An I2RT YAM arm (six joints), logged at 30 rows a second.
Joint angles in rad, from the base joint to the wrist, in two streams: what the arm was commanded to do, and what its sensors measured. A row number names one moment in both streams.
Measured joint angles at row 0:
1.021, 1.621, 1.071, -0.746, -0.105, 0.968
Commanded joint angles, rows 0 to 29:
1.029, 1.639, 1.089, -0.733, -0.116, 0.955
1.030, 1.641, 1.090, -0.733, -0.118, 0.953
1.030, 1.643, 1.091, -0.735, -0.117, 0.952
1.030, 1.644, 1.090, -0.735, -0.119, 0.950
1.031, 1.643, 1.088, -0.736, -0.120, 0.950
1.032, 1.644, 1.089, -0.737, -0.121, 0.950
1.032, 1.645, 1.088, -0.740, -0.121, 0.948
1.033, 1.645, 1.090, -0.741, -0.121, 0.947
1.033, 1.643, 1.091, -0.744, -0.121, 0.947
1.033, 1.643, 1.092, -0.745, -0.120, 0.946
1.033, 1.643, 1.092, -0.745, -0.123, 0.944
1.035, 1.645, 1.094, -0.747, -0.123, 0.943
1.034, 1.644, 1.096, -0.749, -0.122, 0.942
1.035, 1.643, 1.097, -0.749, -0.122, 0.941
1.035, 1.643, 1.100, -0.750, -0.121, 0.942
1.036, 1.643, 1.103, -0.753, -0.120, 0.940
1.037, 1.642, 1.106, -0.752, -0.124, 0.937
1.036, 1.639, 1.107, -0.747, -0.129, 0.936
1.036, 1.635, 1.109, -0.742, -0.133, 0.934
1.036, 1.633, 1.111, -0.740, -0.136, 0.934
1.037, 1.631, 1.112, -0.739, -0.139, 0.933
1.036, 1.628, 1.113, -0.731, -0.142, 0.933
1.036, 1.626, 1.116, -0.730, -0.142, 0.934
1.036, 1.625, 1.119, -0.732, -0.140, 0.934
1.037, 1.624, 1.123, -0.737, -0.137, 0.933
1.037, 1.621, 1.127, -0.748, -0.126, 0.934
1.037, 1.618, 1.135, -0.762, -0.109, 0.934
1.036, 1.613, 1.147, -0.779, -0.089, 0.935
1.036, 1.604, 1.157, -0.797, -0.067, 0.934
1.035, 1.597, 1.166, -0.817, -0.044, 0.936
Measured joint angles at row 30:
1.028, 1.635, 1.110, -0.740, -0.129, 0.942
